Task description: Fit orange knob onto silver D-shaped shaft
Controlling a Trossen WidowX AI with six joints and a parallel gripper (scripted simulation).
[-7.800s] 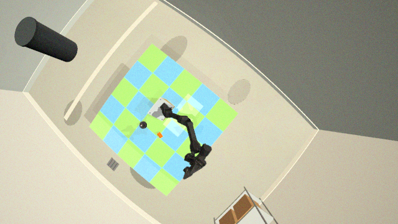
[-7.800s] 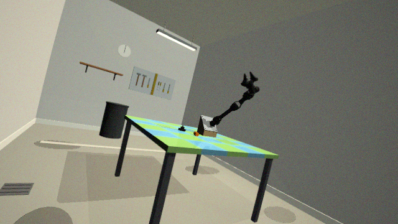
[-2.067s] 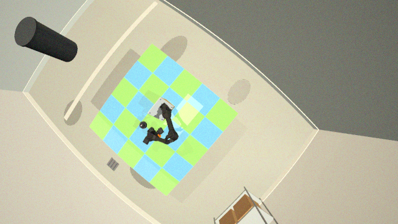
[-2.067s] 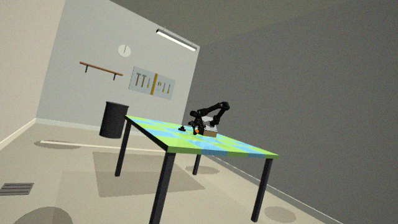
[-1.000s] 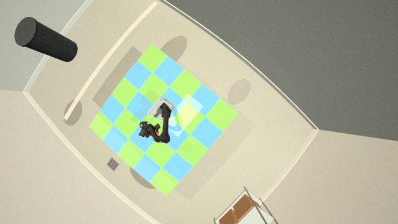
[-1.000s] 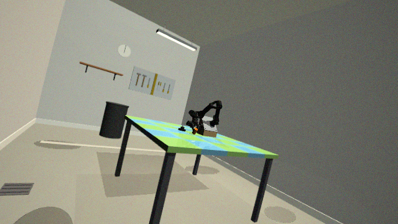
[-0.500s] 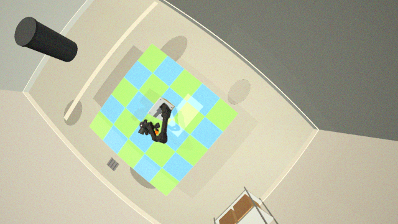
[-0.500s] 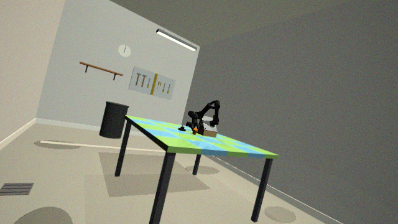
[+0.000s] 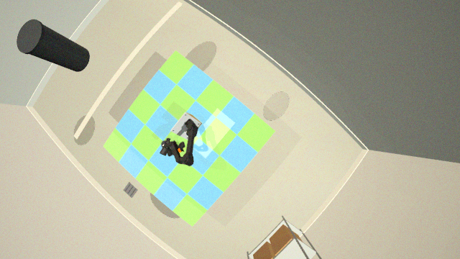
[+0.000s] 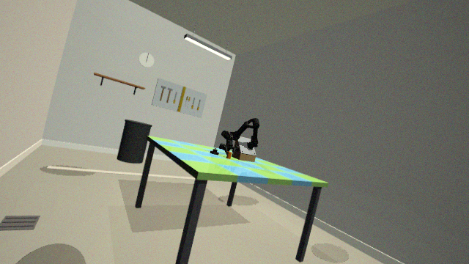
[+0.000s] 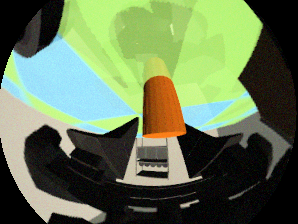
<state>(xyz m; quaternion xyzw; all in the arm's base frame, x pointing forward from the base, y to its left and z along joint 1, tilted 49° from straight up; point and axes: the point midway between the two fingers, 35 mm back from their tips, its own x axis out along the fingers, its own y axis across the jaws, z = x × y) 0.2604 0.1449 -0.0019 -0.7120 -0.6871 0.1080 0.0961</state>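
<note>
The orange knob is 1 cm behind my gripper tip, 3 cm to the right of it and 1 cm above it. Also, from my gripper tip: dark pedestal: 7 cm ahead, 18 cm to the right.
</note>
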